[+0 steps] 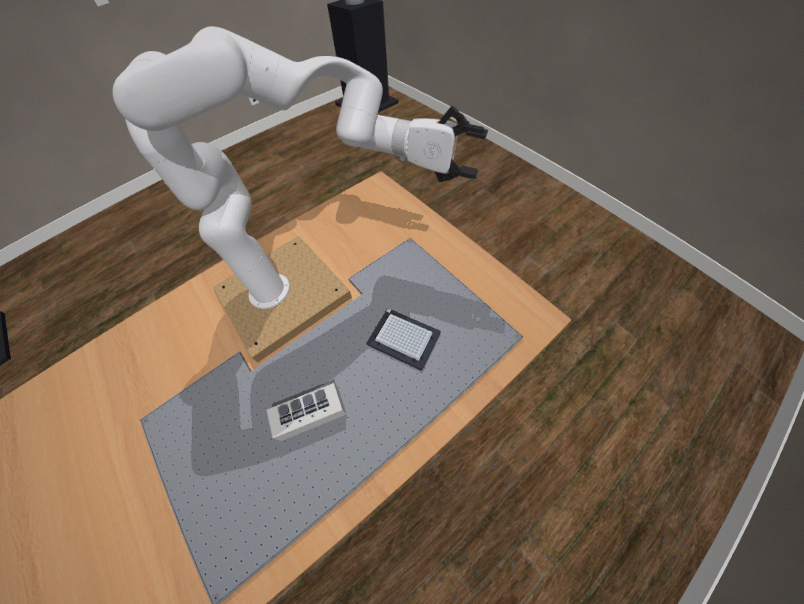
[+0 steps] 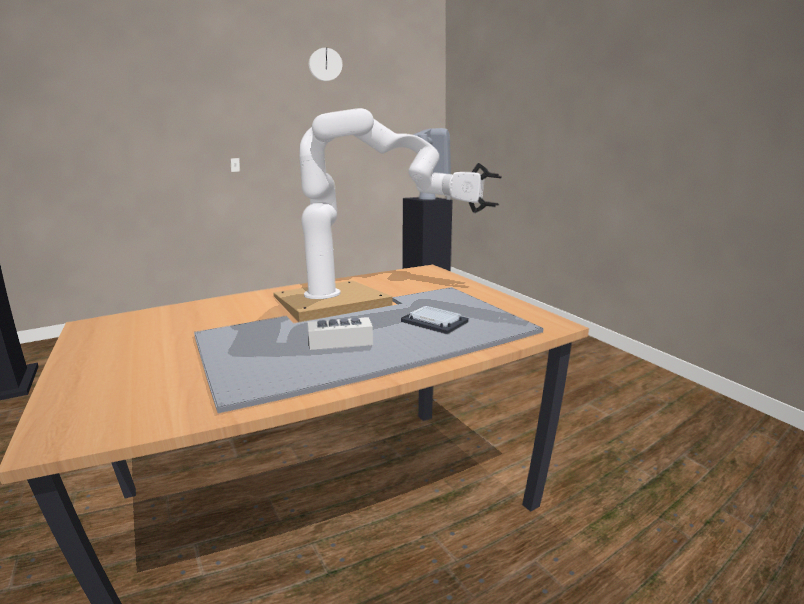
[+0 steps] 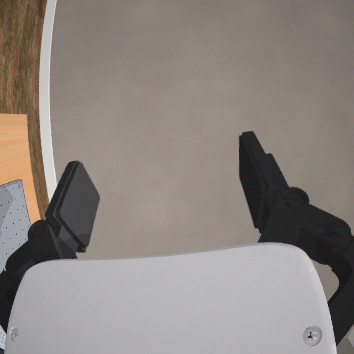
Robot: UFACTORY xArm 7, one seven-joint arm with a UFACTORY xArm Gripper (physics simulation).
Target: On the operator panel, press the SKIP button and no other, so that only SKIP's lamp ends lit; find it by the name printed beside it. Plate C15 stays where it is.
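Places are measured from the arm's base along level axes (x ahead, y down, z left), in centimetres.
Where they show: gripper, fingertip midpoint: [image 1: 481, 155] [image 2: 499, 190] [image 3: 160, 166]; arm's base at its link origin: [image 1: 269, 291] [image 2: 322, 294].
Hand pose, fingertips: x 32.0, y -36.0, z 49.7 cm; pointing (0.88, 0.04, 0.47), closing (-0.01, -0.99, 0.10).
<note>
Things, the pixels of their top centre, and the offset from my fingertips. Level surfaces: height alone.
- operator panel at its top centre: [image 1: 303, 409] [image 2: 339, 322] dx +5.7, dy +31.7, dz -61.1 cm
- pale well plate at its top centre: [image 1: 403, 334] [image 2: 435, 313] dx +6.8, dy +34.6, dz -30.7 cm
- grey mat at its surface level: dy +37.2 cm
- wooden table at its surface level: dy +38.5 cm
The operator panel [image 1: 307, 412] [image 2: 340, 334] is a whitish box on the grey perforated mat, with a row of several dark buttons on its top. The printed names are too small to read, so I cannot tell which button is SKIP, and no lit lamp can be made out. A pale well plate [image 1: 404, 336] [image 2: 434, 316] sits in a black holder to the panel's right; its label cannot be read. My gripper [image 1: 481, 153] [image 2: 499, 190] [image 3: 160, 166] is open and empty, high up beyond the plate and pointing sideways, far from the panel.
The grey mat [image 1: 259, 520] [image 2: 259, 383] lies on the wooden table [image 1: 64, 468] [image 2: 116, 390]. The arm's base stands on a raised wooden block [image 1: 305, 318] [image 2: 350, 306] behind the panel. A dark pedestal [image 1: 360, 52] [image 2: 427, 234] stands behind the table.
</note>
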